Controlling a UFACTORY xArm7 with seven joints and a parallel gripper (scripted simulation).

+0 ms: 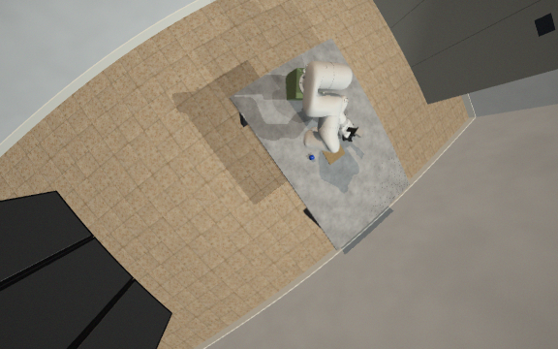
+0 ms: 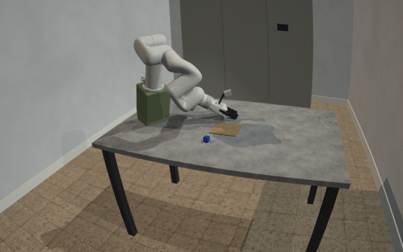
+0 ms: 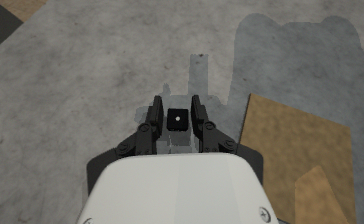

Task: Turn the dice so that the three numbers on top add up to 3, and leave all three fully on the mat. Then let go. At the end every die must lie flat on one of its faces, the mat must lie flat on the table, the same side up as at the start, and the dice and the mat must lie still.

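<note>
Now: hand 10 mm above the black die. Also, from my hand: tan mat: 10 mm ahead, 160 mm to the right, 20 mm below; then white die: 50 mm behind, 30 mm to the right, 10 mm below; then blue die: 40 mm behind, 320 mm to the right, 10 mm below.
</note>
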